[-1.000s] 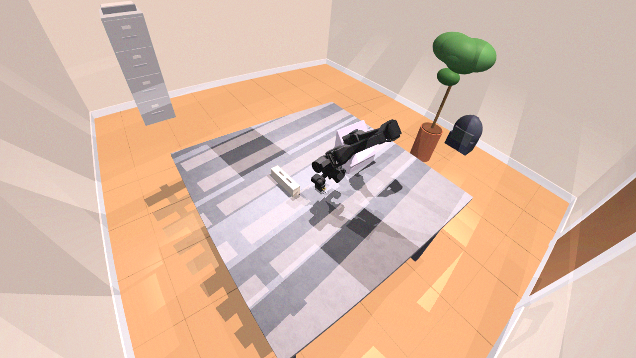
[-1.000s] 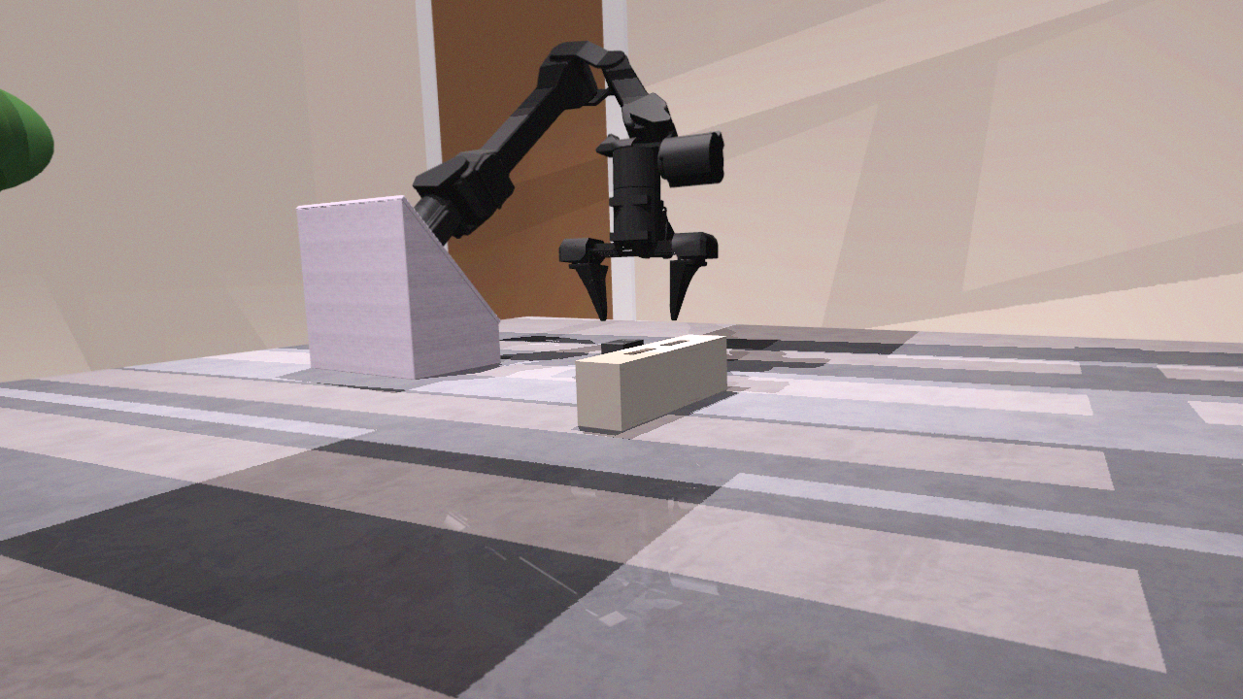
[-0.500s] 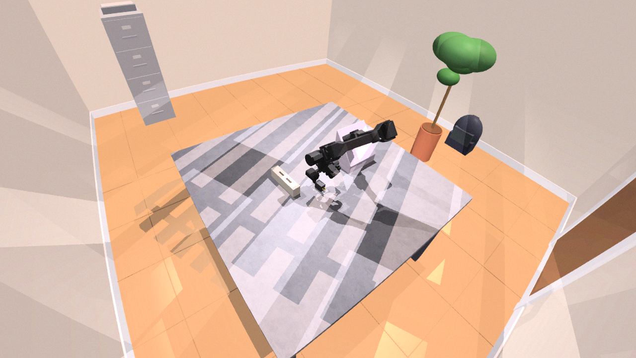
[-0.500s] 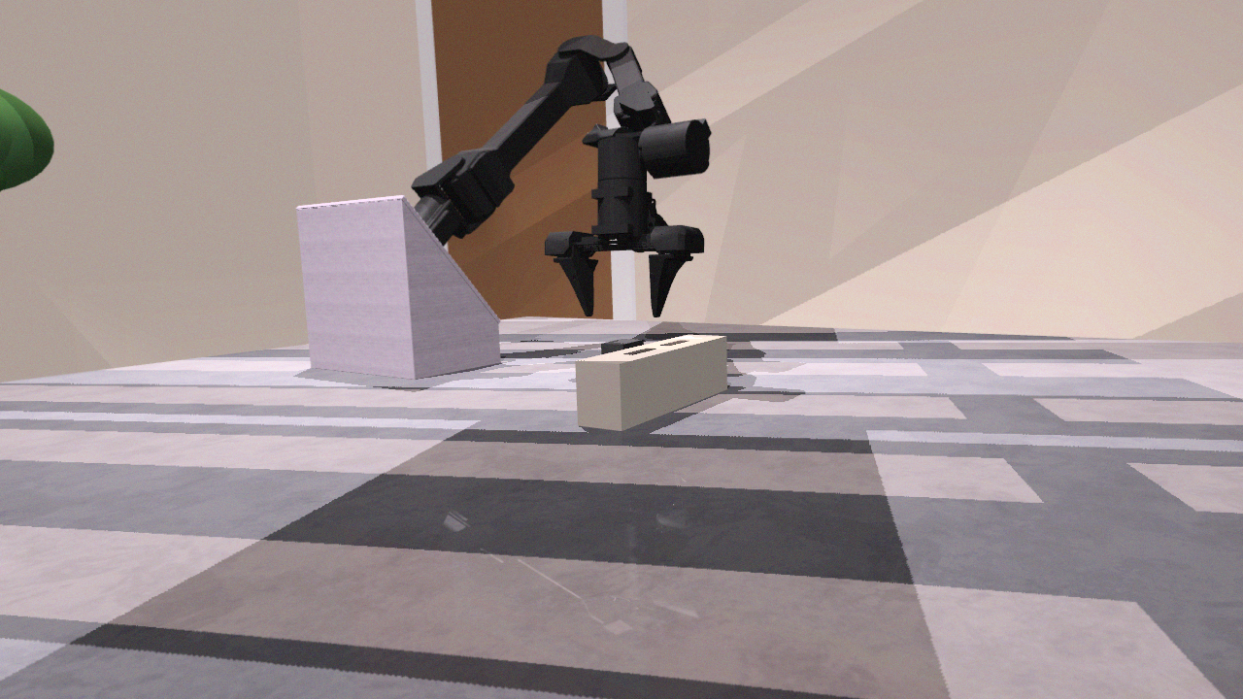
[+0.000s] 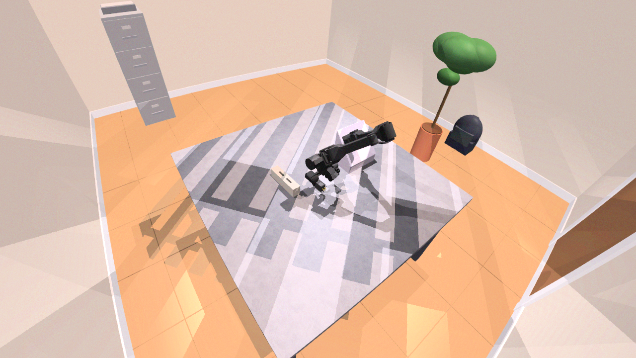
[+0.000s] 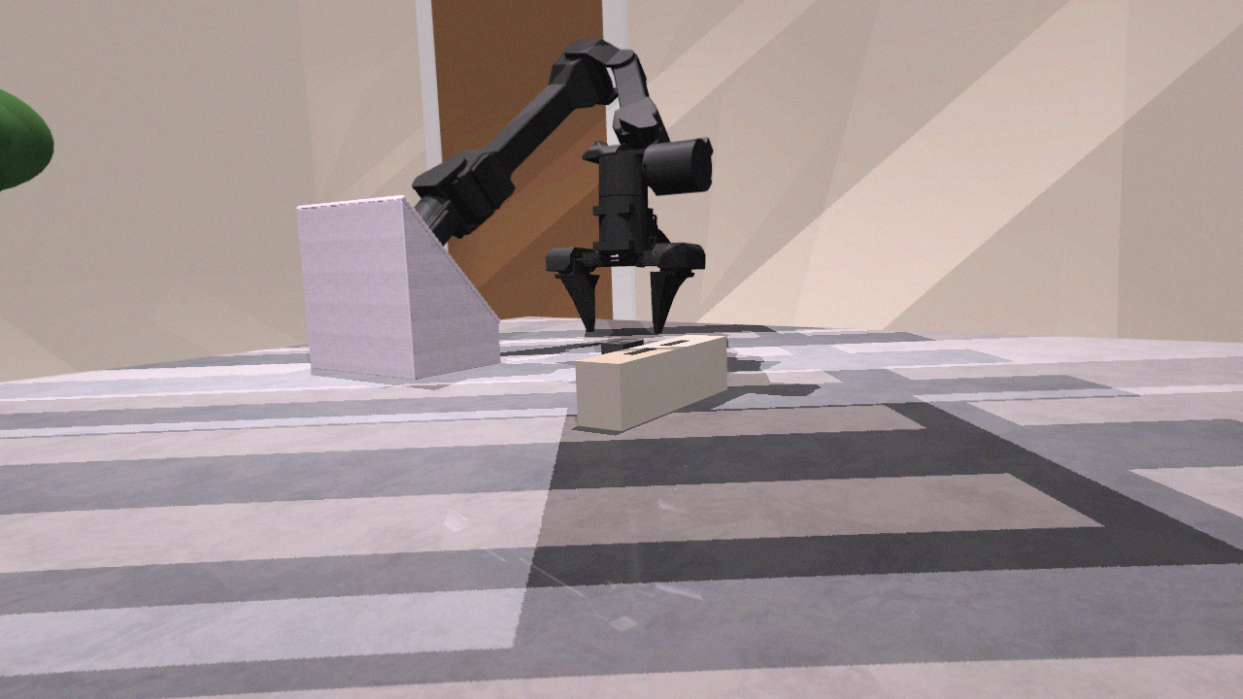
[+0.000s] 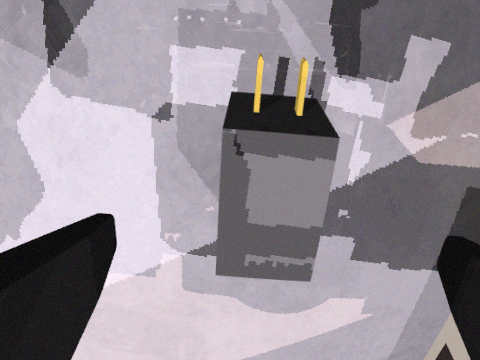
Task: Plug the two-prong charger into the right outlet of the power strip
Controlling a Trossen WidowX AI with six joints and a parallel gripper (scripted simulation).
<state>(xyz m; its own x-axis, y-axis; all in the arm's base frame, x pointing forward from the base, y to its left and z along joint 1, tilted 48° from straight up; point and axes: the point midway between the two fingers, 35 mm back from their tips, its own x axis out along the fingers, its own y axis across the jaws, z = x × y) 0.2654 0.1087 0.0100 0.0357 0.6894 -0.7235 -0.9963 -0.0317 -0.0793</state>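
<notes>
Now: the black two-prong charger 3 cm below my gripper tip and 2 cm to the left of it.
</notes>
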